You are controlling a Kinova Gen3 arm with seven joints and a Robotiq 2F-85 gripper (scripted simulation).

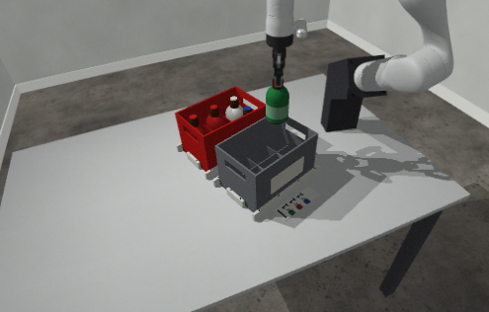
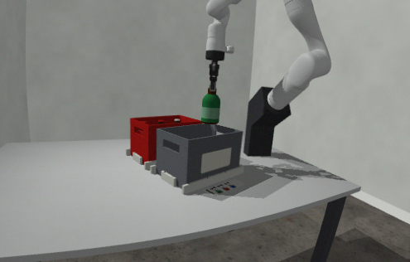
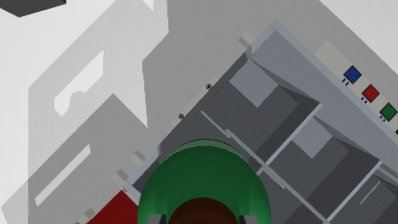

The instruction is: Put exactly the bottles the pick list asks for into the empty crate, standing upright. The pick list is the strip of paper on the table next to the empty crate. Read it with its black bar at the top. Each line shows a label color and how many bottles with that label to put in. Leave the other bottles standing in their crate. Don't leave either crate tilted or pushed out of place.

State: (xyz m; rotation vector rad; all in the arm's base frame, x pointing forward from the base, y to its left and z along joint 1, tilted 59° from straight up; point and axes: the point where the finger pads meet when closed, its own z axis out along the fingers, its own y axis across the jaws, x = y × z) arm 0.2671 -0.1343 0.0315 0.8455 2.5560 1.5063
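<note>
The green-label bottle lies 70 mm below my hand. From my hand the other things lie so: red crate (150 mm ahead, 150 mm to the right, 250 mm below); grey crate (70 mm ahead, 70 mm to the left, 250 mm below); blue-label bottle (60 mm ahead, 130 mm to the right, 250 mm below).
</note>
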